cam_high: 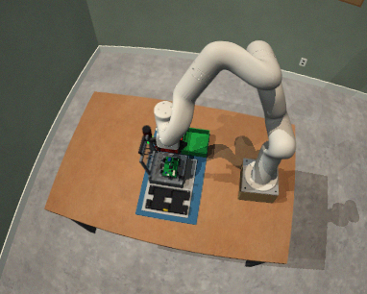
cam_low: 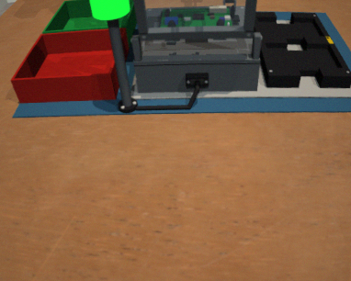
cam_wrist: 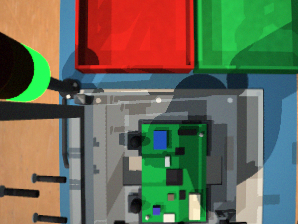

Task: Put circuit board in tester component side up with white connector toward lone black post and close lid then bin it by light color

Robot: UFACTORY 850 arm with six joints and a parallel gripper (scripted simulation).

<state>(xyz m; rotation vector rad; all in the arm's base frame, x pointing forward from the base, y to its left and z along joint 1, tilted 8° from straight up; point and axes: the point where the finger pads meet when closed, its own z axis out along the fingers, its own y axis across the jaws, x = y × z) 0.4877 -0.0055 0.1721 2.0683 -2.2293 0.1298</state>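
Now: the green circuit board 190 mm below my hand. From my hand the other things lie so: green bin 250 mm below, 190 mm to the right, 120 mm behind; then lid 120 mm ahead, 80 mm below, 10 mm to the right; then red bin 250 mm below, 200 mm to the right, 30 mm ahead.
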